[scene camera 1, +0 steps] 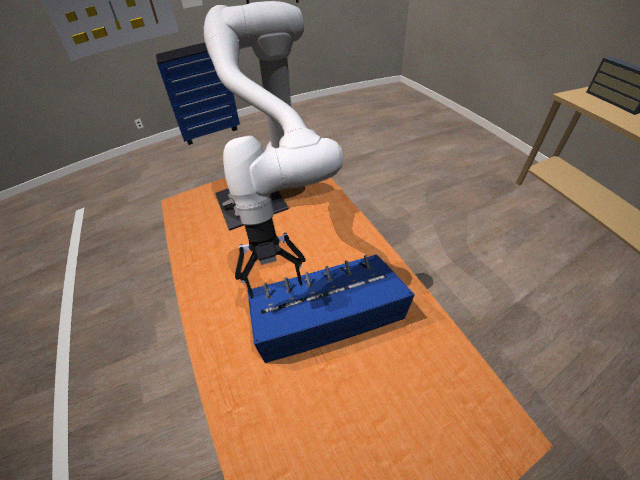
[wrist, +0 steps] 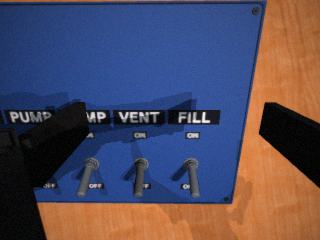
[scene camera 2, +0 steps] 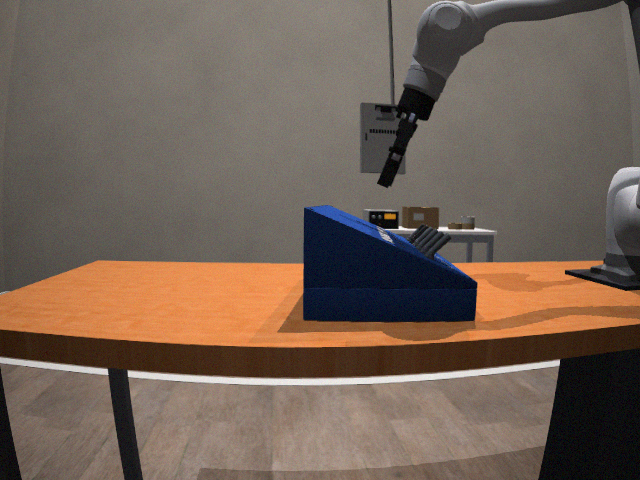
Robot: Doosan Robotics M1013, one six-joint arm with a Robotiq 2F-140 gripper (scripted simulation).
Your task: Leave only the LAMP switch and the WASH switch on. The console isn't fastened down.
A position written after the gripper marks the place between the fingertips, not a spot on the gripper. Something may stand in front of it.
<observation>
In view: the gripper [scene camera 2: 383, 184] and a blue sloped console [scene camera 2: 350, 273].
The blue sloped console is seen too in scene camera 1 [scene camera 1: 340, 302] and in the wrist view [wrist: 164, 91]. The gripper is seen too in scene camera 1 [scene camera 1: 276, 289] and in the wrist view [wrist: 173, 118].
</observation>
